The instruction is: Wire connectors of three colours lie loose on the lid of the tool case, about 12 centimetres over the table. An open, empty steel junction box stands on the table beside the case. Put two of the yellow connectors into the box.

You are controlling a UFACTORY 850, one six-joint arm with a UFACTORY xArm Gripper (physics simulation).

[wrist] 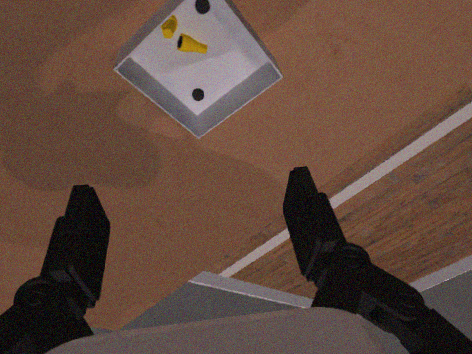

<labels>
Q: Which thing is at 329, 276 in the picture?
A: My gripper.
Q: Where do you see a steel junction box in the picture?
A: At 200, 91
</labels>
